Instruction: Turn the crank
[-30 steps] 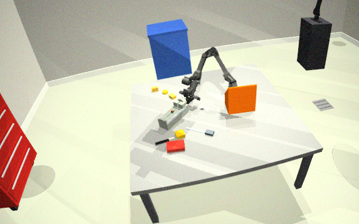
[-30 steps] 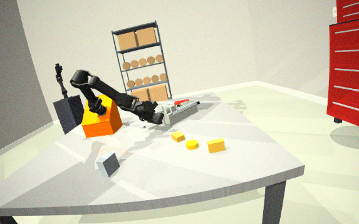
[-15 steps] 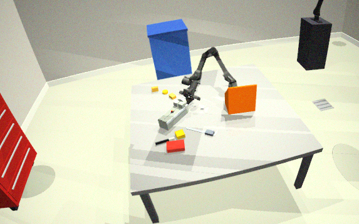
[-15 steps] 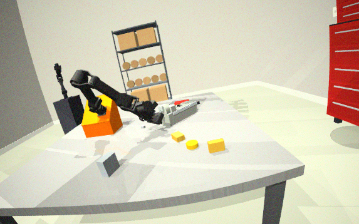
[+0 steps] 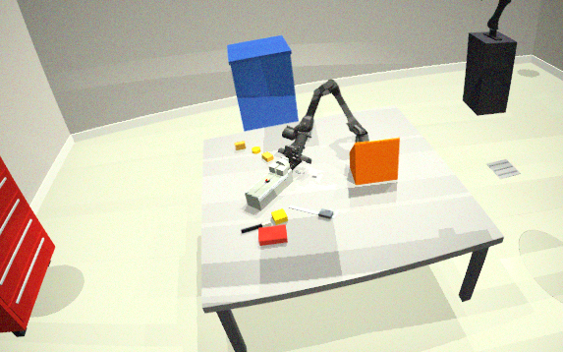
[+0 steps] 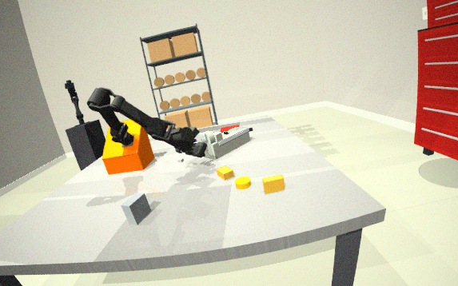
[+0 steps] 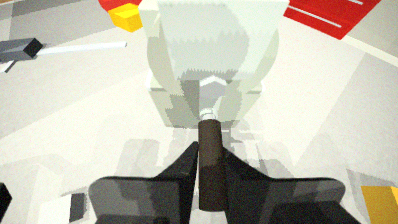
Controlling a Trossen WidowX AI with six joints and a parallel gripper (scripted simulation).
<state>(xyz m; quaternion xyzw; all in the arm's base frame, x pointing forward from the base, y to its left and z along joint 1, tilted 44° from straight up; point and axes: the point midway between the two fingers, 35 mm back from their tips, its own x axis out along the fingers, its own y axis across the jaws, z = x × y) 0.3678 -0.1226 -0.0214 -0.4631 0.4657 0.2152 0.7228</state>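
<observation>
The dark brown crank handle lies 1 cm behind my gripper tip, 1 cm to the right of it and 3 cm above it. Also, from my gripper tip: yellow block 7 cm ahead, 32 cm to the left, 1 cm below; then grey cube 15 cm behind, 40 cm to the right, 1 cm above; then red pointer 11 cm ahead, 13 cm to the left, 6 cm above.
</observation>
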